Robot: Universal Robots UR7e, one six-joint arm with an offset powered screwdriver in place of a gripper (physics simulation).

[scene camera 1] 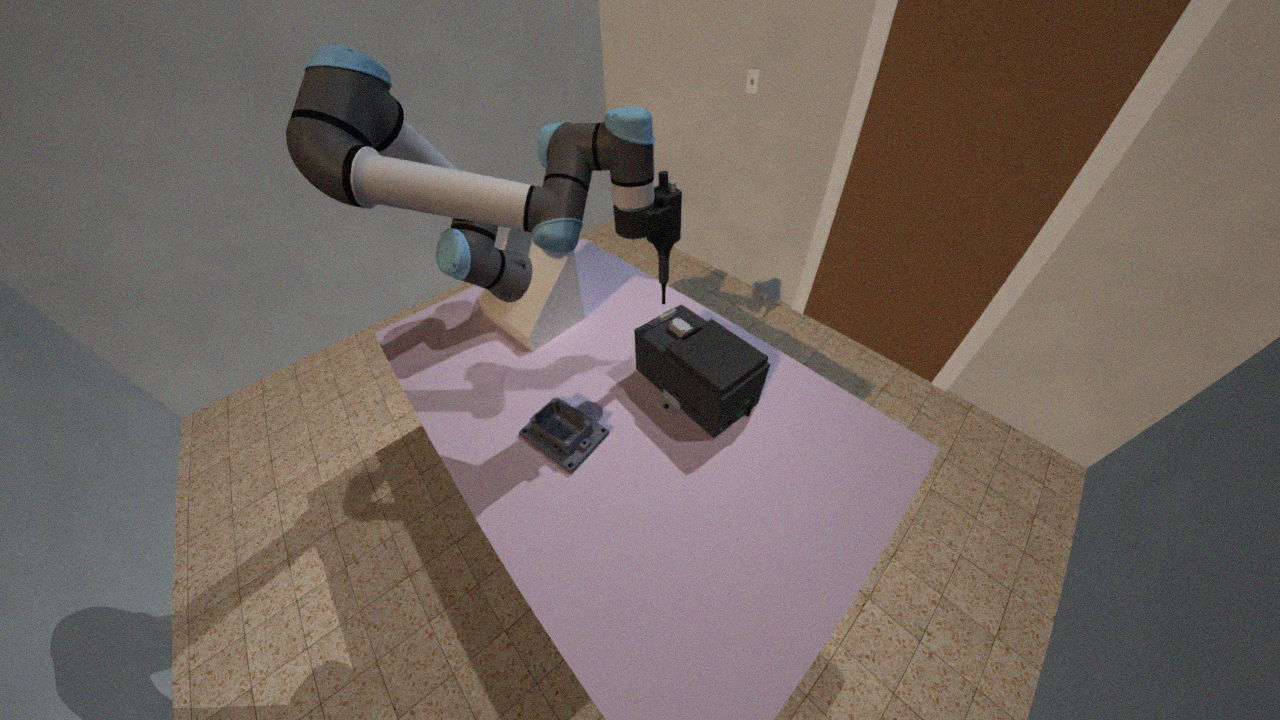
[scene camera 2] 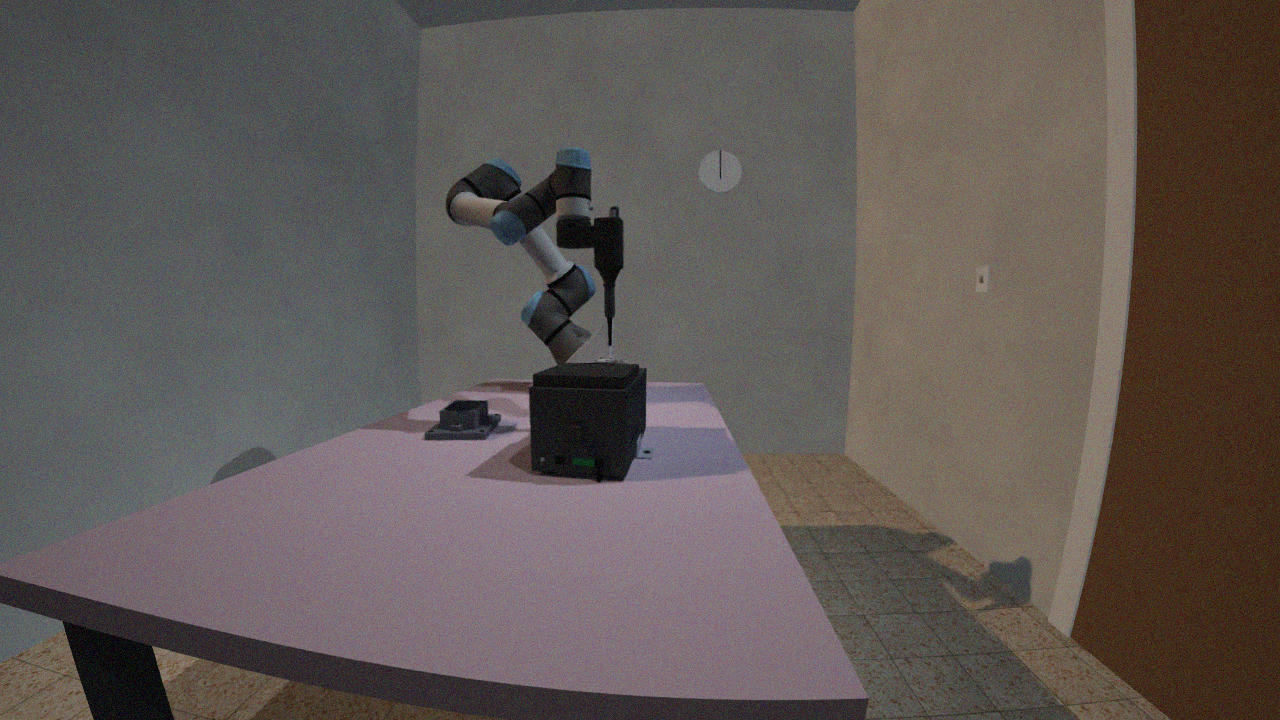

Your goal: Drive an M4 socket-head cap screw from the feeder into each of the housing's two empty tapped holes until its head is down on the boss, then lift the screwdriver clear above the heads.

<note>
In view: a screw feeder [scene camera 2: 609,422].
The screw feeder also shows in scene camera 1 [scene camera 1: 716,415].
</note>
